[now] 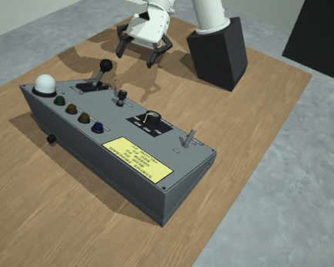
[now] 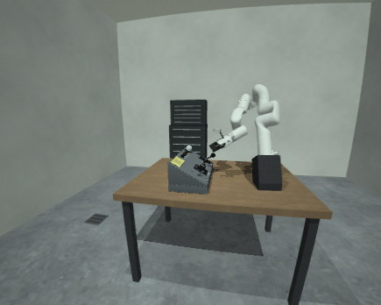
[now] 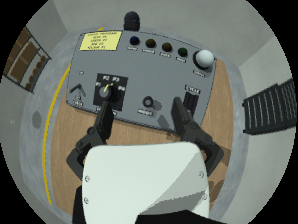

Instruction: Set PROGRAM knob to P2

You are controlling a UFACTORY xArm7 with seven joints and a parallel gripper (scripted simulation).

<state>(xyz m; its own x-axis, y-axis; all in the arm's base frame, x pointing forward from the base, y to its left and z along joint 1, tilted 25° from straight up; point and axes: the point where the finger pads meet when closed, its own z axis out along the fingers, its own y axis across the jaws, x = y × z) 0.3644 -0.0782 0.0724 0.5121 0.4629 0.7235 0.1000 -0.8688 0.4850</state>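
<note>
The small slider knob is 5 cm ahead of my hand, 2 cm to the right of it and 11 cm below it. From my hand the other things lie so: metal toggle switch (10 cm ahead, 22 cm to the left, 12 cm below); then grey console (10 cm ahead, 4 cm to the left, 14 cm below); then ball-topped lever (1 cm ahead, 13 cm to the right, 11 cm below).
</note>
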